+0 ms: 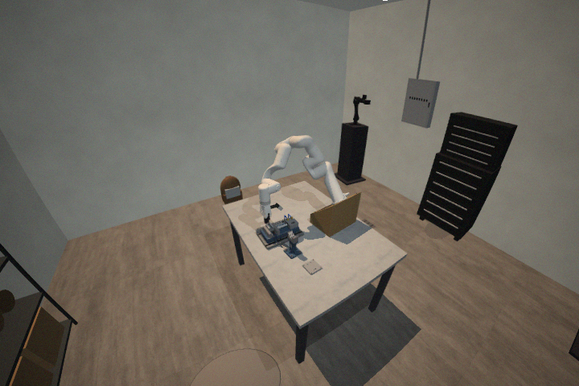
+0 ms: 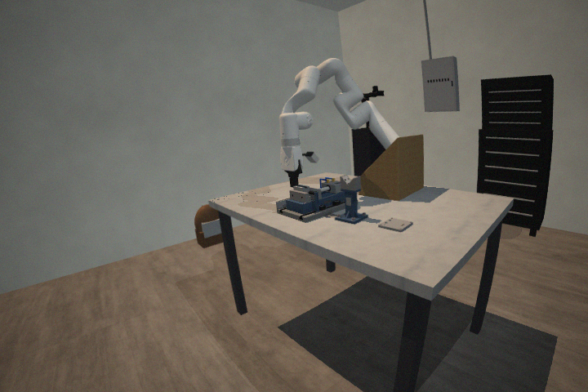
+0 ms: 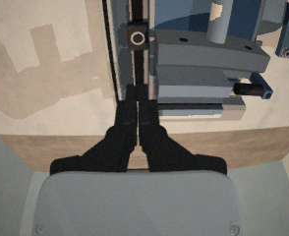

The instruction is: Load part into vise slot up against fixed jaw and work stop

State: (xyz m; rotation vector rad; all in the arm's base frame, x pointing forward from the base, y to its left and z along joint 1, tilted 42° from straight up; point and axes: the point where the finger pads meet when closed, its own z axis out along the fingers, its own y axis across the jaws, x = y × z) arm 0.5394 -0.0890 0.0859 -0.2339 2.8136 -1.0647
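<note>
My gripper is now 5 cm to the right of the part and 2 cm above it. Also, from my hand: moving jaw 6 cm to the left, 4 cm below, 4 cm behind; then air cylinder rod 9 cm behind, 6 cm to the left, 4 cm below; then work stop 11 cm to the left, 3 cm below, 1 cm behind.
</note>
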